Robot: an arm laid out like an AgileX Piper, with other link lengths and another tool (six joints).
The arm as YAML. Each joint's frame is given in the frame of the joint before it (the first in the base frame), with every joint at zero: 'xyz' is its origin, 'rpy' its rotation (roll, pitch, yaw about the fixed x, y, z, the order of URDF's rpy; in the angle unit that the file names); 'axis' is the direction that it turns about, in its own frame. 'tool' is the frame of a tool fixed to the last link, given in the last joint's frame.
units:
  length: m
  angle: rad
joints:
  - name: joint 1
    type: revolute
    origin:
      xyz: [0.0, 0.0, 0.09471]
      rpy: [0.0, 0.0, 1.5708]
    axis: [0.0, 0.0, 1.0]
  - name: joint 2
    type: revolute
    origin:
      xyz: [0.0, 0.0, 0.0]
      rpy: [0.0, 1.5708, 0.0]
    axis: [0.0, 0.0, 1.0]
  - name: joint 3
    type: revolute
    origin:
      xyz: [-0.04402, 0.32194, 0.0]
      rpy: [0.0, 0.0, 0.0]
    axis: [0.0, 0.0, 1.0]
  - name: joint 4
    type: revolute
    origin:
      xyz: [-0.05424, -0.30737, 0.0]
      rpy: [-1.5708, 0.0, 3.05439]
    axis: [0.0, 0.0, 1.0]
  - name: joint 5
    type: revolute
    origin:
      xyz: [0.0, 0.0, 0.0]
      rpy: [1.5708, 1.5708, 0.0]
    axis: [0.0, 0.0, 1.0]
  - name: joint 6
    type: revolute
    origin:
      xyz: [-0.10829, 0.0, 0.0]
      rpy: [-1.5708, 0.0, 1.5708]
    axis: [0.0, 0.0, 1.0]
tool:
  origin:
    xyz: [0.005, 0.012, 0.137]
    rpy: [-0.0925, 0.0, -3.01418]
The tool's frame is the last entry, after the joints.
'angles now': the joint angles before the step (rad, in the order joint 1, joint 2, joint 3, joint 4, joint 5, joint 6). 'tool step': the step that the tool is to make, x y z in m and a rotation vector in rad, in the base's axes. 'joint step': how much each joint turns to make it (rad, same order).
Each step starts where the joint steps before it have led.
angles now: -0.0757, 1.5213, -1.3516, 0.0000, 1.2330, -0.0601
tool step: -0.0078, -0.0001, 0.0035, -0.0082, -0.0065, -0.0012
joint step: 0.0036, -0.0290, 0.0218, -0.0092, 0.0001, 0.0058
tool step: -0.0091, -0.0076, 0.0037, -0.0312, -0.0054, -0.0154
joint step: 0.0002, -0.0308, 0.0238, -0.0358, -0.0001, 0.0188
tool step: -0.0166, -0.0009, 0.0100, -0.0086, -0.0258, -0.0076
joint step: 0.0001, -0.0683, 0.0425, -0.0091, -0.0001, 0.0086
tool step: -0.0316, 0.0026, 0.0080, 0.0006, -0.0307, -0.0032
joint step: -0.0002, -0.1180, 0.0876, 0.0019, 0.0000, 0.0031
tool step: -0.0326, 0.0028, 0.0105, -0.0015, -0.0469, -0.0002
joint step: 0.0002, -0.1320, 0.0806, 0.0018, 0.0046, 0.0002
